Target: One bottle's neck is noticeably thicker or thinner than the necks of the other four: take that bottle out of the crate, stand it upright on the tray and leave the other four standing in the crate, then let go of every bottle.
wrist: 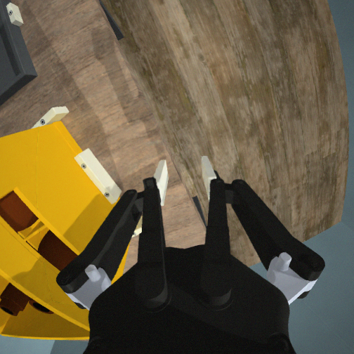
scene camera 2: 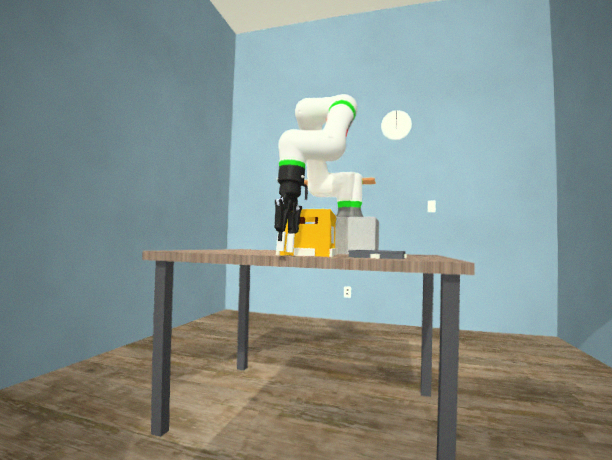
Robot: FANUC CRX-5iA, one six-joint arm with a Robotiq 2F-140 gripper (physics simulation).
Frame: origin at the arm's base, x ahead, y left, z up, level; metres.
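Seen in the pictures: gripper, fingertip midpoint: (scene camera 2: 284,251); arm's base, link origin: (scene camera 2: 349,219).
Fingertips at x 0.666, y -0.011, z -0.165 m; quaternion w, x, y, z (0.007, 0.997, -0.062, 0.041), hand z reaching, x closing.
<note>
Offsets run from my fingertips to a thing's middle. "pt": to the spot under its first point.
The yellow crate @(dy -0.022, dx -0.253, dz +0.071 m) (scene camera 2: 316,238) (wrist: 42,162) stands on the table, at the left in the wrist view. Brown bottles show in part through its openings, one (wrist: 57,250) behind a slot and another (wrist: 14,299) near the lower left; their necks are too hidden to compare. My gripper (scene camera 2: 284,244) (wrist: 183,167) points down with its fingers parted and empty. It is low beside the crate, outside its wall, with the pale fingertips close above the table top. The dark grey tray @(pt dy +0.326, dx -0.175, dz -0.001 m) (scene camera 2: 391,254) (wrist: 20,75) lies flat on the other side of the crate, and no bottle shows on the visible part.
The wooden table (scene camera 2: 200,256) (wrist: 135,140) has its edge close by the fingertips in the wrist view. Pale blocks (wrist: 97,175) sit against the crate's foot. The grey robot pedestal (scene camera 2: 362,235) stands behind, between crate and tray.
</note>
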